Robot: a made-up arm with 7 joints. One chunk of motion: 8 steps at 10 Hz.
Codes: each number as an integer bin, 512 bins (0 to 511) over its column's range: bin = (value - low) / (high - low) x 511, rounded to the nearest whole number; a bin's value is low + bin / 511 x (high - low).
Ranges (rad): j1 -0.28..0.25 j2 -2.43..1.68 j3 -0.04..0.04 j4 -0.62..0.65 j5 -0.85..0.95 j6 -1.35..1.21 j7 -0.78..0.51
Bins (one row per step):
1: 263 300 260 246 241 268 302
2: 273 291 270 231 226 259 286
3: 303 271 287 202 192 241 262
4: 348 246 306 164 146 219 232
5: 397 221 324 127 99 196 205
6: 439 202 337 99 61 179 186
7: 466 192 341 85 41 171 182
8: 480 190 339 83 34 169 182
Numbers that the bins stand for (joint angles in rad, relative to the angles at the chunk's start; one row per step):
1: -0.0072 -0.0171 0.0007 -0.0086 -0.0011 -0.0074 -0.0176
2: 0.0032 -0.0895 0.0023 -0.0459 -0.0539 -0.0525 -0.0580
3: 0.0343 -0.2503 0.0049 -0.1180 -0.1737 -0.1426 -0.1186
4: 0.0809 -0.4514 0.0079 -0.2124 -0.3357 -0.2529 -0.1943
5: 0.1318 -0.6525 0.0107 -0.3044 -0.5013 -0.3681 -0.2625
6: 0.1753 -0.8053 0.0128 -0.3740 -0.6351 -0.4532 -0.3105
7: 0.2033 -0.8857 0.0134 -0.4087 -0.7056 -0.4933 -0.3205
8: 0.2178 -0.9018 0.0131 -0.4137 -0.7302 -0.5033 -0.3205

